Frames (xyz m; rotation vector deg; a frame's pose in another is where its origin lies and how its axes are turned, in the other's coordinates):
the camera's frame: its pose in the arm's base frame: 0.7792 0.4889 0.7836 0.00 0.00 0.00
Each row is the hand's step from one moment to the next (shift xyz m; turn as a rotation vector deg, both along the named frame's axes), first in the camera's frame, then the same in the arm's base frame.
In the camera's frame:
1: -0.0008 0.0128 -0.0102 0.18 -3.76 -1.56
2: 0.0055 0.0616 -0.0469 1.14 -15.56 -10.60
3: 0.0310 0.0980 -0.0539 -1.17 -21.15 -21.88
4: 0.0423 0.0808 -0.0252 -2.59 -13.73 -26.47
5: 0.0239 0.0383 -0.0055 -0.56 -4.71 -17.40
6: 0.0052 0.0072 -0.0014 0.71 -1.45 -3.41
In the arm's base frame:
1: -0.0008 0.0128 -0.0102 0.18 -3.76 -1.56
2: 0.0055 0.0616 -0.0469 1.14 -15.56 -10.60
3: 0.0310 0.0980 -0.0539 -1.17 -21.15 -21.88
4: 0.0423 0.0808 -0.0252 -2.59 -13.73 -26.47
5: 0.0239 0.0383 -0.0055 -0.56 -4.71 -17.40
6: 0.0052 0.0072 -0.0014 0.71 -1.45 -3.41

